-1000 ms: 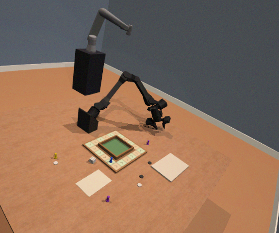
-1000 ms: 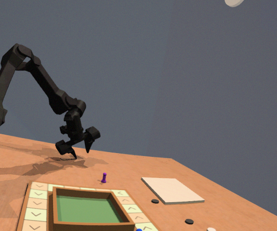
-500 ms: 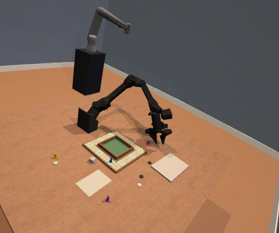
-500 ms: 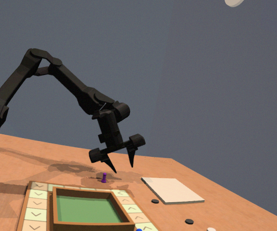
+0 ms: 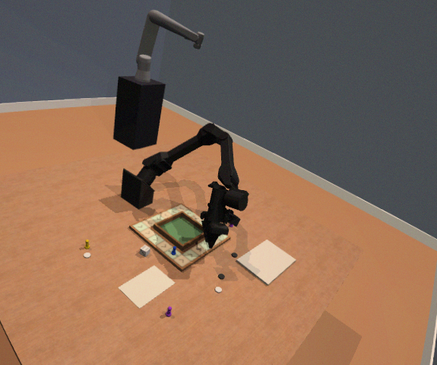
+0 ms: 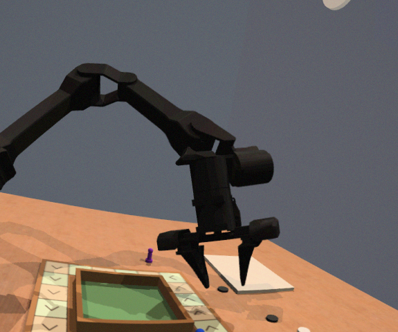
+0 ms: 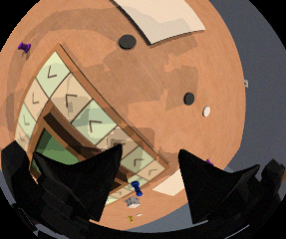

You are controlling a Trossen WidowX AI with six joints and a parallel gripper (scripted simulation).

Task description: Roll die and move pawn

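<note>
My gripper tip is 8 cm past the blue pawn, 8 cm to the left of it and 3 cm above it. The rest, counted from my gripper tip: grey die: 16 cm behind, 15 cm to the right, 5 cm below; then yellow pawn: 31 cm behind, 28 cm to the right, 5 cm below; then green dice tray: 15 cm behind, 3 cm to the left, 5 cm below.
</note>
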